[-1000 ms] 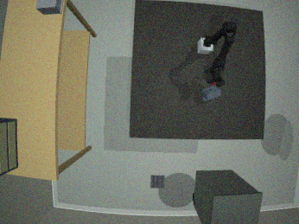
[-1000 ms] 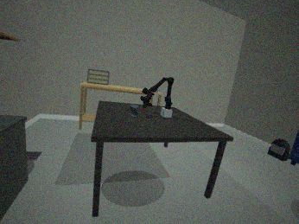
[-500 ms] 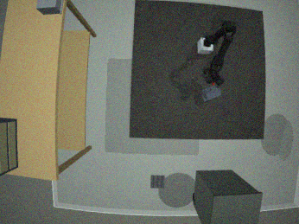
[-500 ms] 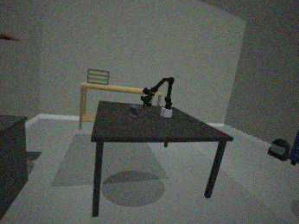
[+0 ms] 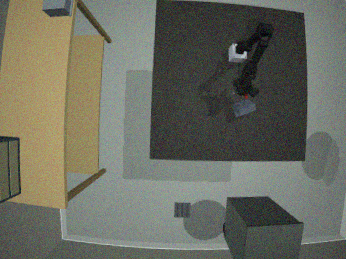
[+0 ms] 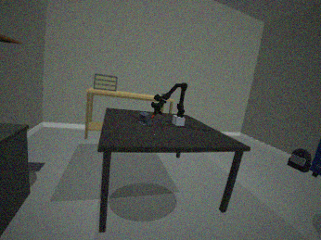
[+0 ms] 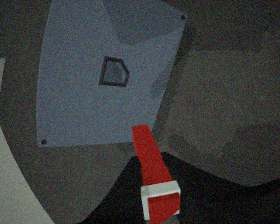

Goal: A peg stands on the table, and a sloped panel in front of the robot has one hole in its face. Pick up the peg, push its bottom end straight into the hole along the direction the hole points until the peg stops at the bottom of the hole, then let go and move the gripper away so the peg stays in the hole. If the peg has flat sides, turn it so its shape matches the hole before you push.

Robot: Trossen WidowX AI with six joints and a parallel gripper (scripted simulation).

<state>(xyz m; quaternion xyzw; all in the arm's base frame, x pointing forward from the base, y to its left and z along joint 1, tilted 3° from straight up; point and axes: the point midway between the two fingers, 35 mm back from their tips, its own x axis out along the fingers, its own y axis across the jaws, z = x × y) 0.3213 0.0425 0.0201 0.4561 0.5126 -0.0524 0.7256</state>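
Right now my gripper tip is 9 cm short of the sloped panel and 4 cm above it. Also, from my gripper tip: red peg (1 cm to the right, 1 cm behind, 1 cm above).
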